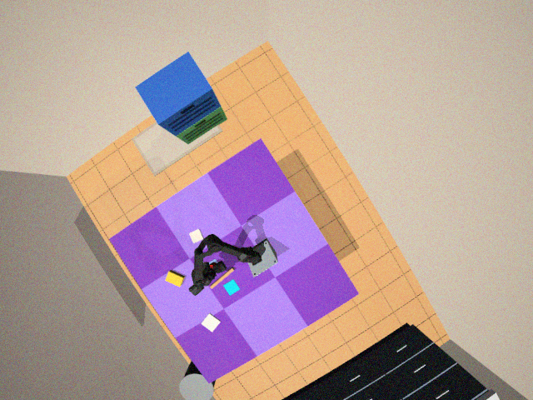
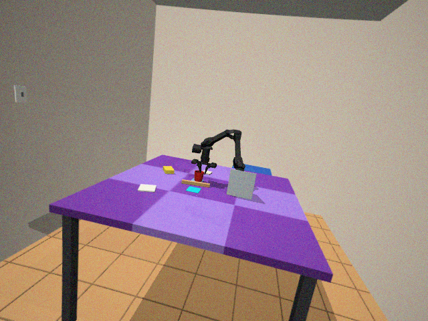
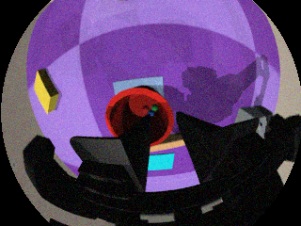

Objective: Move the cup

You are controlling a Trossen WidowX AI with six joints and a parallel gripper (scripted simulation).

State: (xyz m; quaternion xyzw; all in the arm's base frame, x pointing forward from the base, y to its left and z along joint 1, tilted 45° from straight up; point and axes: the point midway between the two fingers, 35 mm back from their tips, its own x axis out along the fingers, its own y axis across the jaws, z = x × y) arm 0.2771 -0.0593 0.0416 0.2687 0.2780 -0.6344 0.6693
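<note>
Right now my gripper tip is 30 mm short of the red cup and 20 mm above it. Round my gripper tip: light blue pad 30 mm ahead, 70 mm below; then wooden bar 20 mm ahead, 100 mm to the left, 60 mm below; then cyan pad 190 mm to the left, 70 mm below.
</note>
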